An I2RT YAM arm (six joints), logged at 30 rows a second.
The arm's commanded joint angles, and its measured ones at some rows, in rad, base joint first. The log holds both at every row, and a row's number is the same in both.
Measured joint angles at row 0:
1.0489 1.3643 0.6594 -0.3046 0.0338 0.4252
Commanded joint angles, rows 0 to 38:
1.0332 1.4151 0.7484 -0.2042 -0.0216 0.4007
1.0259 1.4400 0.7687 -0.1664 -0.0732 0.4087
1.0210 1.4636 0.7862 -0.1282 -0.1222 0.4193
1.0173 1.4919 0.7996 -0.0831 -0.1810 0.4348
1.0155 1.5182 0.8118 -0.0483 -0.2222 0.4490
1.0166 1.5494 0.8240 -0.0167 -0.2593 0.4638
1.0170 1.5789 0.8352 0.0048 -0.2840 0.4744
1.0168 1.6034 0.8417 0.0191 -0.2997 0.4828
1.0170 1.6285 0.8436 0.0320 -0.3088 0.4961
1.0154 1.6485 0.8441 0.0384 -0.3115 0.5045
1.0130 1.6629 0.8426 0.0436 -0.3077 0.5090
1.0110 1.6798 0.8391 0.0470 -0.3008 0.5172
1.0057 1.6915 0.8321 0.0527 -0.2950 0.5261
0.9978 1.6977 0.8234 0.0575 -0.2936 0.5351
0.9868 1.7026 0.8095 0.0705 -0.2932 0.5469
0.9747 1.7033 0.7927 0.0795 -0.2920 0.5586
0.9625 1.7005 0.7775 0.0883 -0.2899 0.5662
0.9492 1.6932 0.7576 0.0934 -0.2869 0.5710
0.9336 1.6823 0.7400 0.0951 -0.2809 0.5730
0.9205 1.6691 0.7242 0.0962 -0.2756 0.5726
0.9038 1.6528 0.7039 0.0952 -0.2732 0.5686
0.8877 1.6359 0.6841 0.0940 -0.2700 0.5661
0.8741 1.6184 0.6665 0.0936 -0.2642 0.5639
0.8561 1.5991 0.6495 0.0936 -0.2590 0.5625
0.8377 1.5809 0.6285 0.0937 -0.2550 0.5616
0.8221 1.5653 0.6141 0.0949 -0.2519 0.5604
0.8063 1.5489 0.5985 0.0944 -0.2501 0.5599
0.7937 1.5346 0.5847 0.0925 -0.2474 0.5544
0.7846 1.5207 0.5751 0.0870 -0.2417 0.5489
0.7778 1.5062 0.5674 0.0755 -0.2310 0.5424
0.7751 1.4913 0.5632 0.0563 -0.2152 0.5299
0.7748 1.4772 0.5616 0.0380 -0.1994 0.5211
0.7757 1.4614 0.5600 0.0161 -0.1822 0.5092
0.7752 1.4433 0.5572 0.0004 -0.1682 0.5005
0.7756 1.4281 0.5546 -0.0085 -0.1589 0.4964
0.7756 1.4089 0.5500 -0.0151 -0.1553 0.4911
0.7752 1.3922 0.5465 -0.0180 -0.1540 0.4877
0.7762 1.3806 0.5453 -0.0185 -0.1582 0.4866
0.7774 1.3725 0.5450 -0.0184 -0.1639 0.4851
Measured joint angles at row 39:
0.7765 1.4048 0.5537 0.0219 -0.1917 0.5060
